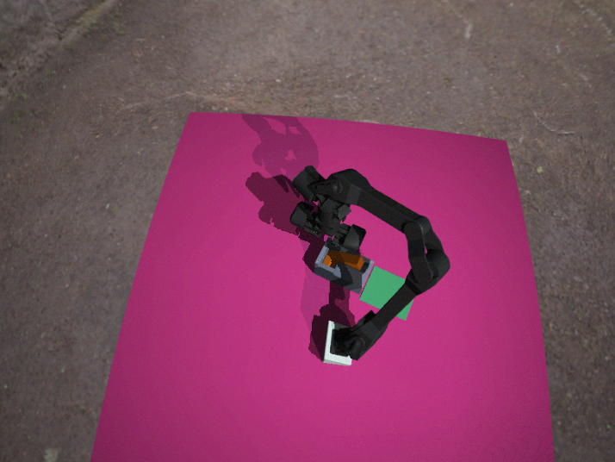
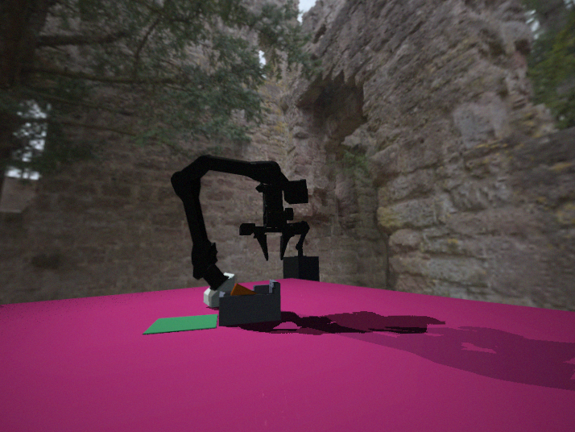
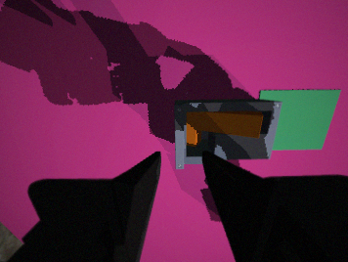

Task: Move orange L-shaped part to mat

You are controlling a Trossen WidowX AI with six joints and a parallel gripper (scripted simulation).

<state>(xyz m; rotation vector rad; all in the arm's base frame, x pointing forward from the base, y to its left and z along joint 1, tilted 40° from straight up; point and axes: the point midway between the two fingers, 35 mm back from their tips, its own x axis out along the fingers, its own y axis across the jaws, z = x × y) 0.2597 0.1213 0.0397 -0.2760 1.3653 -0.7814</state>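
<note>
Now: the orange L-shaped part 2 cm behind my gripper tip, 4 cm to the right of it and 10 cm below it. From my gripper tip the other things lie so: green mat 8 cm behind, 21 cm to the right, 16 cm below.
</note>
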